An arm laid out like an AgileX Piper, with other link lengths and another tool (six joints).
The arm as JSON. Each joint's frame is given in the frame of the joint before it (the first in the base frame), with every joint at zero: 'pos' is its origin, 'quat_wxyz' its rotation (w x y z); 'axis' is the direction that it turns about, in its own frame. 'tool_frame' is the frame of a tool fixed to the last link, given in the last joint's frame.
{
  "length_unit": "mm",
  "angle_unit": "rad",
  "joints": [
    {
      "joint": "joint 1",
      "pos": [
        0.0,
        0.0,
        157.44
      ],
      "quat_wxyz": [
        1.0,
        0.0,
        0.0,
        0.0
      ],
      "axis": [
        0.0,
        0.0,
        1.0
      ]
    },
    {
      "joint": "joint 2",
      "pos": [
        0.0,
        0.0,
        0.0
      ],
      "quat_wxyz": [
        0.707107,
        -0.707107,
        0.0,
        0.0
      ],
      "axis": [
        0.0,
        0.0,
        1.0
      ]
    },
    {
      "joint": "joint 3",
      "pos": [
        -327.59,
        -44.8,
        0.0
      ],
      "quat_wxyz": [
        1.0,
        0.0,
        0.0,
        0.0
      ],
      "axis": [
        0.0,
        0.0,
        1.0
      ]
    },
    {
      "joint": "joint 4",
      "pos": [
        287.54,
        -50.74,
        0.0
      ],
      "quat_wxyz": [
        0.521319,
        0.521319,
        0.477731,
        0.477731
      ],
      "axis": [
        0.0,
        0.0,
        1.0
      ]
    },
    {
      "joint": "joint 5",
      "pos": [
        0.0,
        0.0,
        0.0
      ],
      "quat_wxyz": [
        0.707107,
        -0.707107,
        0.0,
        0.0
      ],
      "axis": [
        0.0,
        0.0,
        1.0
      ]
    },
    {
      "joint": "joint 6",
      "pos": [
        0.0,
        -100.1,
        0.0
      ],
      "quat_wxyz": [
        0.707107,
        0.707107,
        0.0,
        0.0
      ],
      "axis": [
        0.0,
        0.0,
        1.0
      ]
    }
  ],
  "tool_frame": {
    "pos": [
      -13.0,
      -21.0,
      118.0
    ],
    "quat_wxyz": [
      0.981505,
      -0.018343,
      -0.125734,
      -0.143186
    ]
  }
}
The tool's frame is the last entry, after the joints.
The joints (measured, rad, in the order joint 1, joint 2, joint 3, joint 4, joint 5, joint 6), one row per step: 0.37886 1.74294 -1.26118 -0.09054 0.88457 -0.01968; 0.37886 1.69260 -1.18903 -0.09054 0.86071 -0.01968; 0.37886 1.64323 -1.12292 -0.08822 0.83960 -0.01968; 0.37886 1.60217 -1.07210 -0.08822 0.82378 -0.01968; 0.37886 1.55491 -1.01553 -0.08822 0.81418 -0.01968; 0.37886 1.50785 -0.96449 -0.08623 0.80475 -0.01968; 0.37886 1.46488 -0.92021 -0.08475 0.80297 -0.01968; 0.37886 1.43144 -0.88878 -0.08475 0.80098 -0.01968; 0.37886 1.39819 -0.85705 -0.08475 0.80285 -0.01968; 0.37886 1.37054 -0.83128 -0.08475 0.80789 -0.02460; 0.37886 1.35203 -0.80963 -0.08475 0.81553 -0.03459
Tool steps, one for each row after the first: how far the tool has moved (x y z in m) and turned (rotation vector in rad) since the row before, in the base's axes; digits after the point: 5 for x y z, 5 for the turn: -0.01639 -0.00617 -0.00128 0.00151 -0.00150 0.00198; -0.01567 -0.00554 -0.00061 0.00427 -0.00291 0.00076; -0.01221 -0.00463 0.00031 0.00277 -0.00535 0.00126; -0.01524 -0.00592 -0.00030 0.00043 -0.00010 0.00076; -0.01392 -0.00509 0.00077 0.00400 -0.00424 -0.00013; -0.01333 -0.00505 0.00037 0.00147 0.00009 -0.00052; -0.00933 -0.00369 0.00101 0.00155 -0.00368 0.00015; -0.01012 -0.00406 0.00017 -0.00019 0.00029 -0.00014; -0.00881 -0.00351 -0.00017 -0.00286 0.00257 0.00429; -0.00785 -0.00308 -0.00210 -0.00727 0.00934 0.00892
